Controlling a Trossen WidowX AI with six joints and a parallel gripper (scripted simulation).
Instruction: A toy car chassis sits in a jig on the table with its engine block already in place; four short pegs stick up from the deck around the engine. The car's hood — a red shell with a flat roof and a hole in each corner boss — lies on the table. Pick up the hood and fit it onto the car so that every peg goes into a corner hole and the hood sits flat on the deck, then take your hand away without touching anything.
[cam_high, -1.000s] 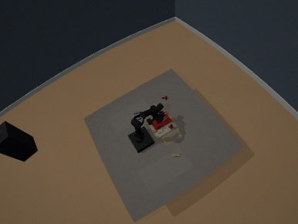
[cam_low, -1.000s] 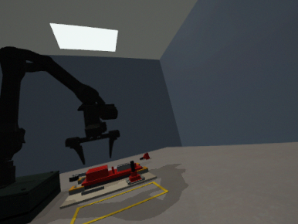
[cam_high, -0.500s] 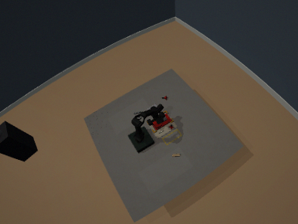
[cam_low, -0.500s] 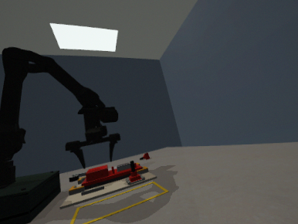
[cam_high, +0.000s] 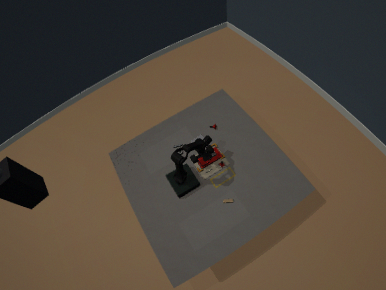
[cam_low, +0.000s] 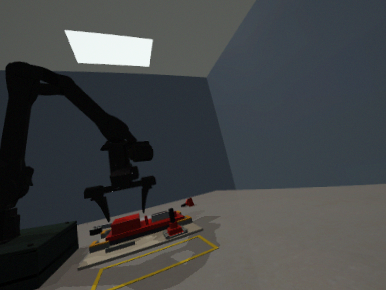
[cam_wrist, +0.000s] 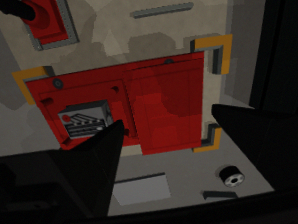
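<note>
My gripper tip is now 1 cm above the red hood. Round my gripper tip: grey engine block: 9 cm ahead, 1 cm to the right, 3 cm below; then pale piece: 8 cm behind, 38 cm to the right, 5 cm below; then jig: 5 cm ahead, 2 cm to the right, 4 cm below.
</note>
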